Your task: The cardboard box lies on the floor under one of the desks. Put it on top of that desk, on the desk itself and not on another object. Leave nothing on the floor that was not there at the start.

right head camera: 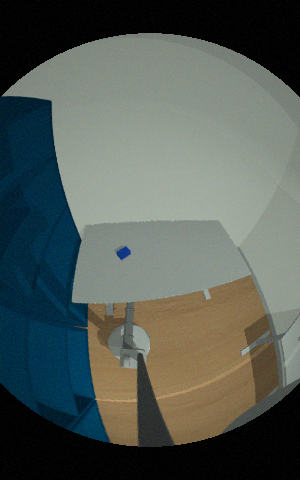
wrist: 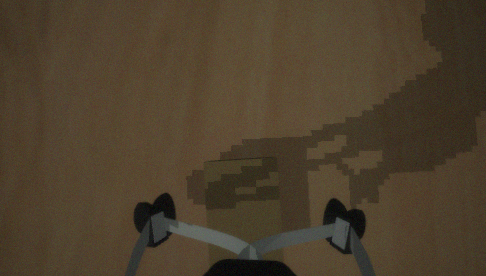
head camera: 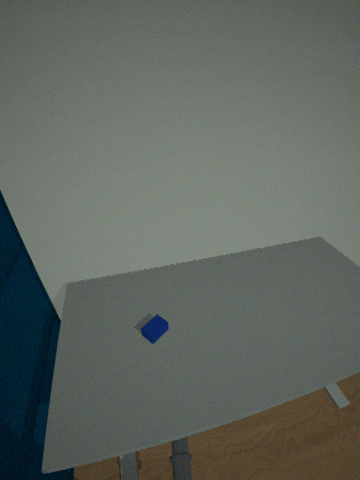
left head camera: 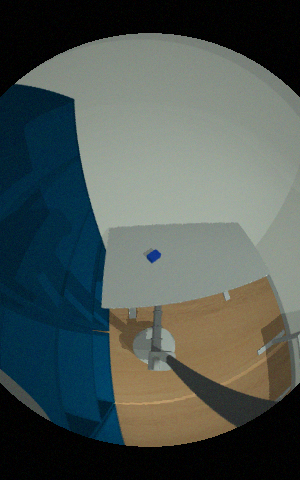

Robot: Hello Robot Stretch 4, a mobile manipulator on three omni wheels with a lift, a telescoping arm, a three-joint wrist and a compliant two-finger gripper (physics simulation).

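Places are measured from the robot's base along level axes (x ahead, y left, z up), in metres.
Where they show: gripper, fingertip midpoint: (wrist: 248,213).
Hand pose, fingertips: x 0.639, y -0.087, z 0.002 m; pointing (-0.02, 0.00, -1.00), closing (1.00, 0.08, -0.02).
Things, the pixels of their top centre, and the offset from my fingertips. Level surfaces: height alone.
- cardboard box, middle of its top: (wrist: 243,215) dz +0.020, dx -0.005, dy +0.002 m
- grey desk, its level: dz +0.690 m
- small blue block, middle of its top: (head camera: 154,325) (left head camera: 153,253) (right head camera: 123,250) dz +0.735, dx +0.038, dy +0.151 m
The cardboard box (wrist: 243,215) is a dull yellow-brown block on the floor in the wrist view, at the lower middle, partly hidden by the gripper's linkage and body. My gripper (wrist: 248,213) is open, its two dark fingertips wide apart with the box between them in the picture; the gap in height between fingers and box is hard to tell. The grey desk (head camera: 225,340) (left head camera: 200,265) (right head camera: 175,265) shows in the three head views. The box does not show in the head views, and the fingers are hidden there under the desk.
A small blue block (head camera: 155,329) (left head camera: 153,256) (right head camera: 123,253) lies on the desk, left of its middle. A tall blue shelf-like unit (head camera: 22,325) (left head camera: 82,280) (right head camera: 60,270) stands along the desk's left side. A wall is behind the desk. Desk feet show on the wooden floor.
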